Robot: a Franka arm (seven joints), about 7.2 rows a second.
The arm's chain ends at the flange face. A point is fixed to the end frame.
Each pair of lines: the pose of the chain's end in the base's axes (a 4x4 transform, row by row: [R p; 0 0 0 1], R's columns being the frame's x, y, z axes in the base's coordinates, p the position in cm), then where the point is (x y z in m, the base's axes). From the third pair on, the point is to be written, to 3 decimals.
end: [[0.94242 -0.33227 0.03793 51.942], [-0.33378 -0.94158 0.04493 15.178], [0.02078 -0.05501 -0.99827 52.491], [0 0 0 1]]
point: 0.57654 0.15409 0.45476
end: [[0.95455 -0.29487 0.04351 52.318], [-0.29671 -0.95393 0.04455 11.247], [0.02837 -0.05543 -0.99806 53.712], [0 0 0 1]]
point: 0.58068 0.11688 0.46738
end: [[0.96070 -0.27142 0.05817 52.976], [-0.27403 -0.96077 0.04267 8.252], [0.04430 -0.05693 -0.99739 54.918], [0 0 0 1]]
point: 0.588 0.088 0.480
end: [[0.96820 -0.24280 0.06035 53.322], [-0.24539 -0.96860 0.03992 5.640], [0.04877 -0.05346 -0.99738 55.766], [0 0 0 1]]
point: 0.592 0.063 0.489
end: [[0.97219 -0.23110 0.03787 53.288], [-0.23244 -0.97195 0.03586 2.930], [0.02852 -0.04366 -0.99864 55.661], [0 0 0 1]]
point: 0.590 0.037 0.487
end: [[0.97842 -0.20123 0.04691 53.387], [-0.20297 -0.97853 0.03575 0.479], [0.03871 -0.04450 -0.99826 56.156], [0 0 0 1]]
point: 0.591 0.014 0.492
